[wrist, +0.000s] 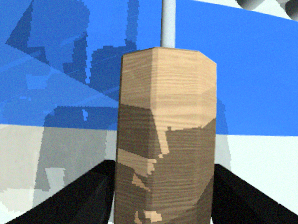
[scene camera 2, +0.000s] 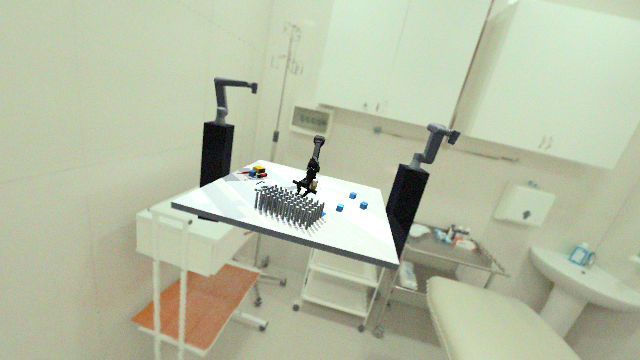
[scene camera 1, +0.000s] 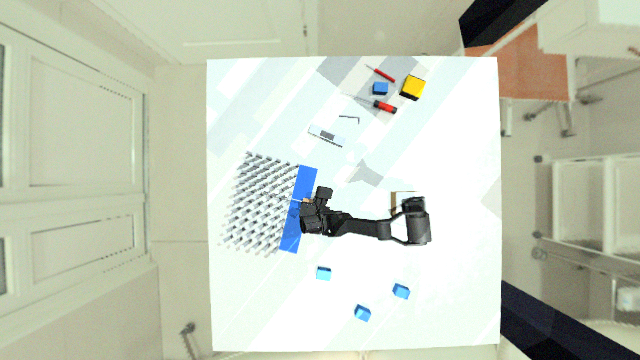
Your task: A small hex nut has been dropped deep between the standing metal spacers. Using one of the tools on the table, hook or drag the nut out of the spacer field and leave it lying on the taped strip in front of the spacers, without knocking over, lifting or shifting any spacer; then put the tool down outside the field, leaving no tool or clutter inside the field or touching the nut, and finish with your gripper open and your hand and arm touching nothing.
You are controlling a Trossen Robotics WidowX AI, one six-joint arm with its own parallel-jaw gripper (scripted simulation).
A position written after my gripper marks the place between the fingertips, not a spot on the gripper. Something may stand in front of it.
Note:
My gripper [wrist: 161,171] holds a hook tool [wrist: 166,120]. Further things: a blue taped strip [scene camera 1: 291,235].
The blue taped strip also shows in the wrist view [wrist: 67,67].

